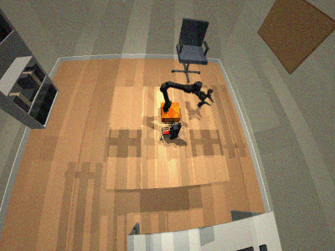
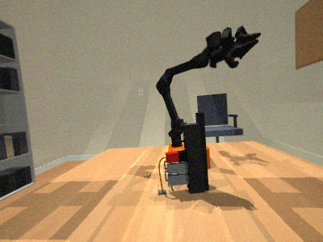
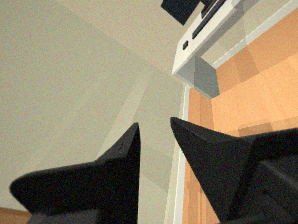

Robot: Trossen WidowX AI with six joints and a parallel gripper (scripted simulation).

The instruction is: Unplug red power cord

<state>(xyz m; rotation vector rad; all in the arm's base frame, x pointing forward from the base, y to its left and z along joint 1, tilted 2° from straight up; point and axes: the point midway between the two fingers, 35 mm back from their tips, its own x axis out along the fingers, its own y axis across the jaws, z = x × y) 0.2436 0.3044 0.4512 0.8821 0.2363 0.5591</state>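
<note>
My gripper tip is 30 mm short of the red plug, 340 mm to the left of it and 410 mm above it.
</note>
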